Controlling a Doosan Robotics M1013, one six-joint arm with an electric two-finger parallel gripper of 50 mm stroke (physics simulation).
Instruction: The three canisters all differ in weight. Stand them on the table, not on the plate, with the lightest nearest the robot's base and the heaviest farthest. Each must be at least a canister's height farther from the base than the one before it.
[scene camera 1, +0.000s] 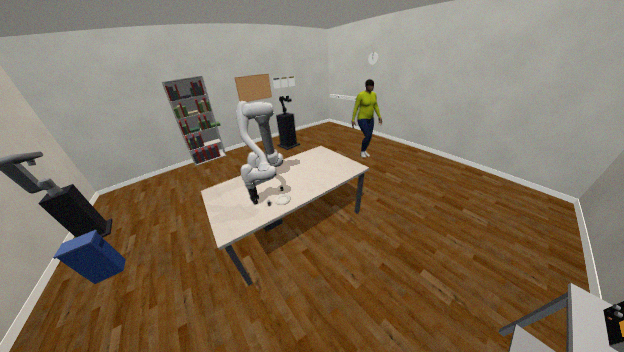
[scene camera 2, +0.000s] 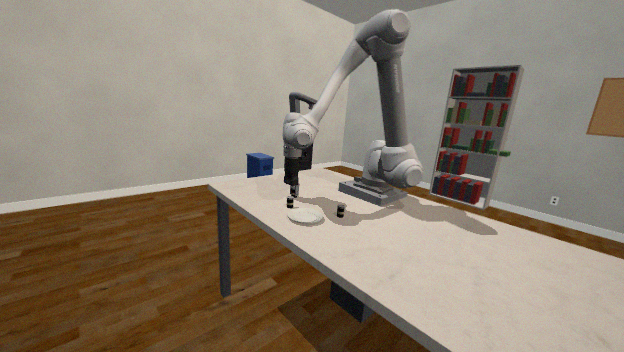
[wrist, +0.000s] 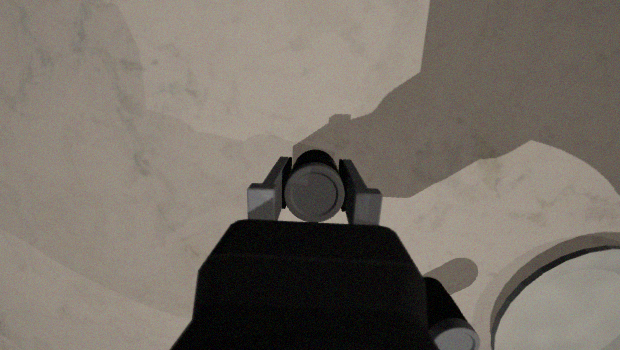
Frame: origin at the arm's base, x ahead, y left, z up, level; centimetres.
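Seen in the pictures: gripper, fingertip midpoint: (scene camera 1: 255, 202) (scene camera 2: 294, 194) (wrist: 314, 174); arm's base, origin of the base link: (scene camera 2: 373, 187).
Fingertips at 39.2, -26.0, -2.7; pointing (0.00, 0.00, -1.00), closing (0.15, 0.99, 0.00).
Observation:
Offsets run from my fingertips to a thing's middle, as dx, dy, dz. Level surfaces: height alone.
My gripper (scene camera 1: 254, 199) (scene camera 2: 294, 189) (wrist: 314, 174) is shut on a dark canister with a grey lid @(+0.0, +0.0, +1.4) (wrist: 314, 193), held upright low over the table @(dz -1.4) (scene camera 1: 325, 167) (scene camera 2: 450, 280); whether its bottom touches the table is hidden. A second canister @(+11.4, +8.0, +1.1) (scene camera 1: 269, 203) (scene camera 2: 290, 202) (wrist: 445, 310) stands on the table between the gripper and the white plate @(+15.3, +20.8, -0.6) (scene camera 1: 283, 199) (scene camera 2: 305, 216) (wrist: 575, 300), close to both. A third canister @(+2.2, +30.1, +1.1) (scene camera 1: 281, 189) (scene camera 2: 340, 210) stands on the table on the base side of the plate. The plate is empty. The canisters' weights cannot be seen.
The robot's base plate (scene camera 2: 370, 192) is bolted at the table's rear side. A blue bin (scene camera 1: 92, 256) (scene camera 2: 260, 165) stands on the floor beyond the table's end. A person in a yellow-green top (scene camera 1: 367, 110) is at the back right. A bookshelf (scene camera 1: 175, 107) (scene camera 2: 495, 170) stands behind the arm.

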